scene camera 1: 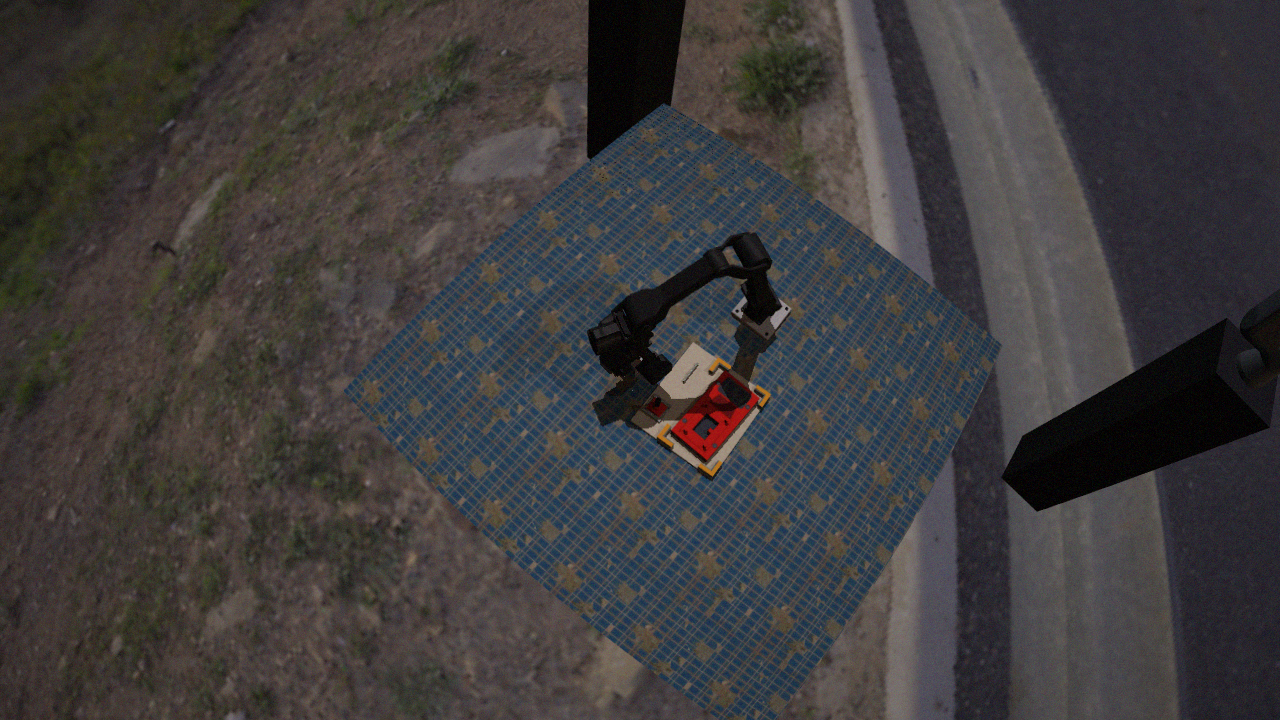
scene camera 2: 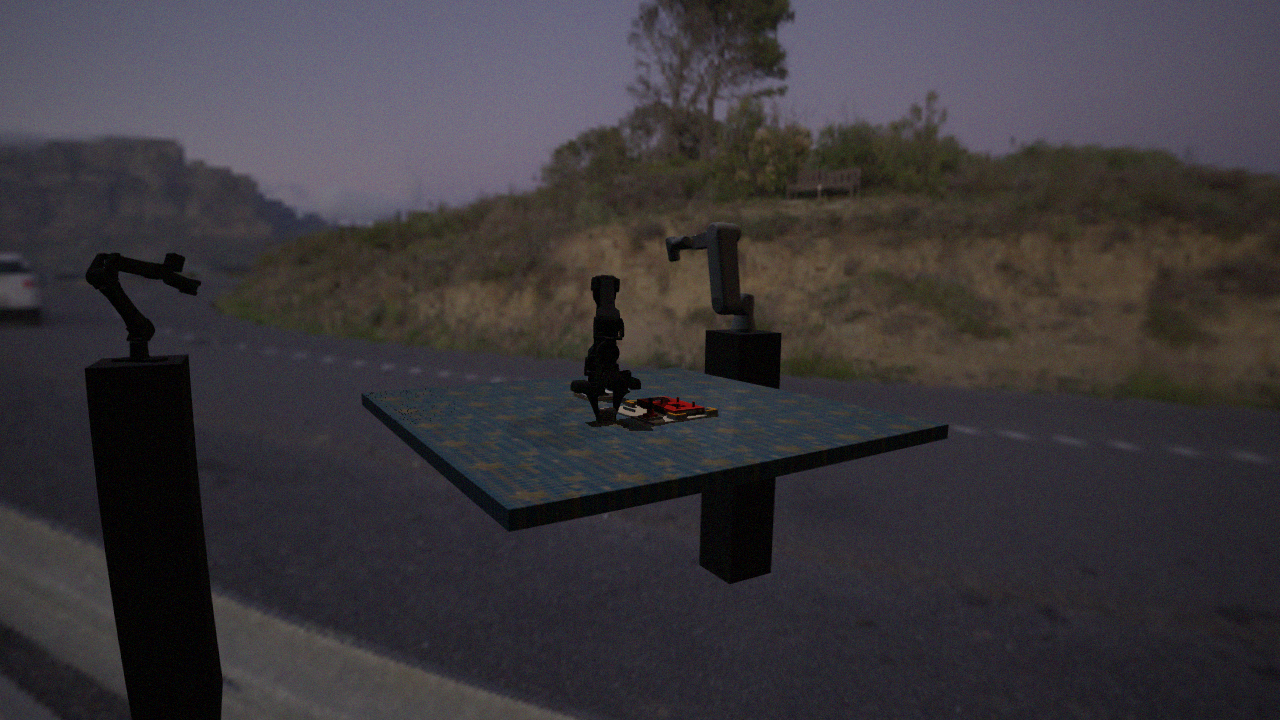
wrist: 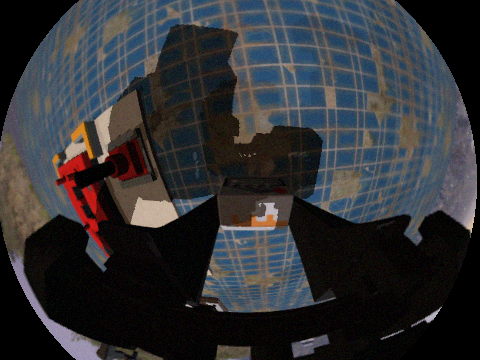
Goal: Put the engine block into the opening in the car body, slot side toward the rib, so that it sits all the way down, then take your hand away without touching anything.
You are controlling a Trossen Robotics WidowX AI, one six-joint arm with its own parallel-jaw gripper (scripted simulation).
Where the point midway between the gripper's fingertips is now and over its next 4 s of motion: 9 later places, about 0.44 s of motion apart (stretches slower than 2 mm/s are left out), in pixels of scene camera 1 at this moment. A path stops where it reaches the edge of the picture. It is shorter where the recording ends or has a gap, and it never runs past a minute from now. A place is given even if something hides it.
My gripper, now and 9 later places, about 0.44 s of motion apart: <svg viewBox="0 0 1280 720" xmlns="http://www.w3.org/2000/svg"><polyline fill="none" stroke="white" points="632,361 631,358 631,350 634,342 634,341 634,343 633,342 633,342 634,346 633,349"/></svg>
